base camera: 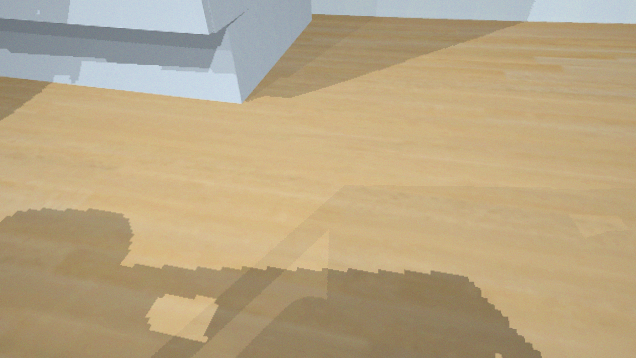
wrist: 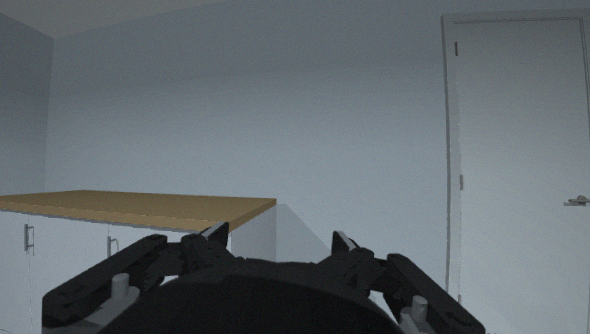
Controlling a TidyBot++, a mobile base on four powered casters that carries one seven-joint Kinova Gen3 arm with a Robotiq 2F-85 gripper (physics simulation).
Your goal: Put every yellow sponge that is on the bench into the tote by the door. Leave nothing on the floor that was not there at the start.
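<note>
My gripper [wrist: 280, 238] is open, with a wide gap between its two dark fingertips and nothing between them. It points toward the wall, with a wood-topped cabinet to its left and the door to its right. The grey door [wrist: 517, 150] with a lever handle stands at the right of the wrist view. No yellow sponge, no bench and no tote show in either view.
The white cabinet [wrist: 254, 245] [base camera: 275, 45] has a wooden top [wrist: 150, 202] and bar handles; its lower corner meets the wooden floor [base camera: 350, 145] at the upper left of the base camera view. A pale wall [wrist: 300, 140] runs behind. Shadows fall across the floor.
</note>
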